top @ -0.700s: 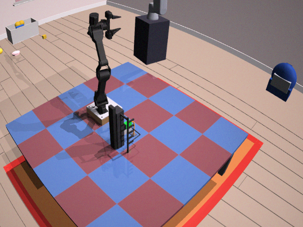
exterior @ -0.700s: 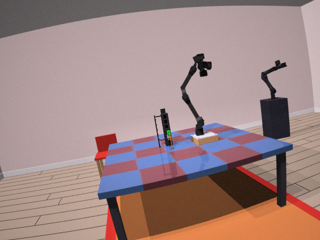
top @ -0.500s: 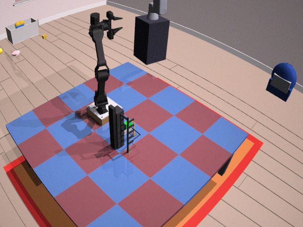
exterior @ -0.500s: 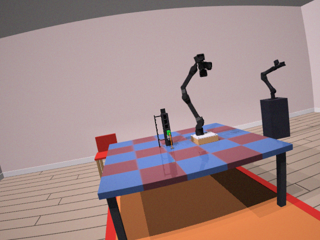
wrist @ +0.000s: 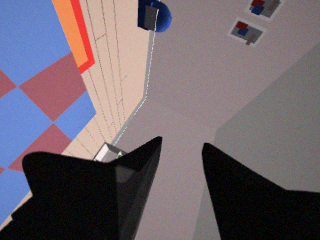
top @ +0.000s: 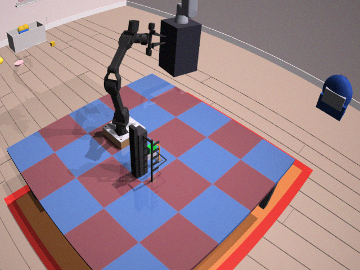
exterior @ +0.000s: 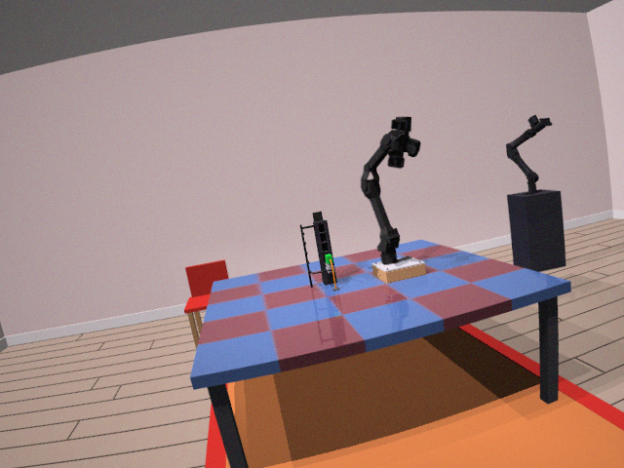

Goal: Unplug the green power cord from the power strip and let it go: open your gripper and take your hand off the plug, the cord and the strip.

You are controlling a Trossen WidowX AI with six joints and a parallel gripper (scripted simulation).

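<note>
Now: the green plug 310 mm ahead of my gripper tip, 280 mm to the right of it and 420 mm below it. Also, from my gripper tip: thin black rack: 400 mm ahead, 320 mm to the right, 410 mm below; then black power strip: 320 mm ahead, 350 mm to the right, 410 mm below.
</note>
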